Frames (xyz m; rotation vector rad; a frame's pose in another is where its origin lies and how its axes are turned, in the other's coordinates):
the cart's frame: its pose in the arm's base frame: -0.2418 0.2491 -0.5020 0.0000 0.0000 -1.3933
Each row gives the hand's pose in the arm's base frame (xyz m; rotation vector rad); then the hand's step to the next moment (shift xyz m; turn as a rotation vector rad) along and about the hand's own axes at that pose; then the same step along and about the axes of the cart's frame.
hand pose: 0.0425 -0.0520 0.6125 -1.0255 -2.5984 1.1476
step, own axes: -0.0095 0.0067 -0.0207 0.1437 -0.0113 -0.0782
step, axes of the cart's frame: -0.0065 0.0198 0.0114 -0.1459 -0.0626 0.0410
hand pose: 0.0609 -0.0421 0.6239 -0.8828 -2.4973 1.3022
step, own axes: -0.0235 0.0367 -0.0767 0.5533 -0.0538 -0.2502
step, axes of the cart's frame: -0.0421 0.0752 0.0189 -0.5277 -0.2734 0.1357
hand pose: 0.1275 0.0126 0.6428 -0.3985 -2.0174 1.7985
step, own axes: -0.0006 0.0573 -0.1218 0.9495 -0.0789 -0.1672
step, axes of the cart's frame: -0.1019 0.0748 -0.0463 -0.7040 -0.6335 0.1970
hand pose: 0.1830 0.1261 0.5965 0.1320 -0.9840 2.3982
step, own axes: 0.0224 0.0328 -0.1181 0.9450 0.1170 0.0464
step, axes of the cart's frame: -0.0734 -0.0102 -0.1001 -0.4678 -0.7984 0.2293
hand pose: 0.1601 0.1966 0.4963 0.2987 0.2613 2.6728
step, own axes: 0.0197 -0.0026 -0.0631 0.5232 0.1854 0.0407
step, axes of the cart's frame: -0.0081 -0.0311 -0.0578 -0.1635 -0.5045 0.1690
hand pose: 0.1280 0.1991 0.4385 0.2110 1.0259 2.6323
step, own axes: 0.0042 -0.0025 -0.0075 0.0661 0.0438 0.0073
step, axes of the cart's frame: 0.0007 -0.0054 -0.0071 -0.0088 -0.0701 0.0368
